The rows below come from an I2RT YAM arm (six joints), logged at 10 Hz.
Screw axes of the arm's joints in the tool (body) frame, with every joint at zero. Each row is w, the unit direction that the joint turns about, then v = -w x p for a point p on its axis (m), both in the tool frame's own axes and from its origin. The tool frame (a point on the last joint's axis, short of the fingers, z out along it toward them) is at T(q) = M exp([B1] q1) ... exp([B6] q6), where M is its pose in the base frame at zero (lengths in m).
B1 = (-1, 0, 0, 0, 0.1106, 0)
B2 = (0, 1, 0, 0.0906, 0, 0.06)
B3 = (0, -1, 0, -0.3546, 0, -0.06)
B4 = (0, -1, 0, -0.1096, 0, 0)
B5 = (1, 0, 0, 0, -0.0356, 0)
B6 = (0, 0, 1, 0, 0, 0)
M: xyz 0.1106 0 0.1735 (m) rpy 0 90 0 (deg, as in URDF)
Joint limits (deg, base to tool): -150..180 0..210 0..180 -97..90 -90..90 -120..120
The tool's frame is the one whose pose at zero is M.
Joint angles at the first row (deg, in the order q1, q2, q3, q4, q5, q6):
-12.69, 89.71, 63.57, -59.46, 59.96, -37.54
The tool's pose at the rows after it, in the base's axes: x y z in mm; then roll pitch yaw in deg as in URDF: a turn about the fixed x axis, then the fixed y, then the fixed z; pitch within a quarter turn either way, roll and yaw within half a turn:
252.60 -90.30 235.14 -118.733 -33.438 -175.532
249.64 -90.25 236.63 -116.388 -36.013 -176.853
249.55 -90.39 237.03 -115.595 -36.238 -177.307
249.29 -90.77 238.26 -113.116 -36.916 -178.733
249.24 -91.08 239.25 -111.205 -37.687 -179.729
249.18 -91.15 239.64 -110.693 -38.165 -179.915
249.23 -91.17 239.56 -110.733 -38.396 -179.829
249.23 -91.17 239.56 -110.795 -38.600 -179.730
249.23 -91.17 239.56 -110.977 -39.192 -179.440
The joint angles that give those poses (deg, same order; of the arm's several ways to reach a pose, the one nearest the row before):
-12.69, 89.71, 63.57, -63.06, 66.35, -37.85
-12.69, 89.71, 63.57, -64.97, 68.93, -37.86
-12.69, 89.71, 63.57, -65.01, 69.60, -37.87
-12.69, 89.71, 63.57, -65.15, 71.70, -37.89
-12.69, 89.71, 63.57, -65.14, 73.36, -38.31
-12.69, 89.69, 63.57, -65.15, 73.87, -38.72
-12.69, 89.71, 63.57, -65.14, 73.89, -38.94
-12.69, 89.71, 63.57, -65.14, 73.89, -39.16
-12.69, 89.71, 63.57, -65.14, 73.89, -39.79

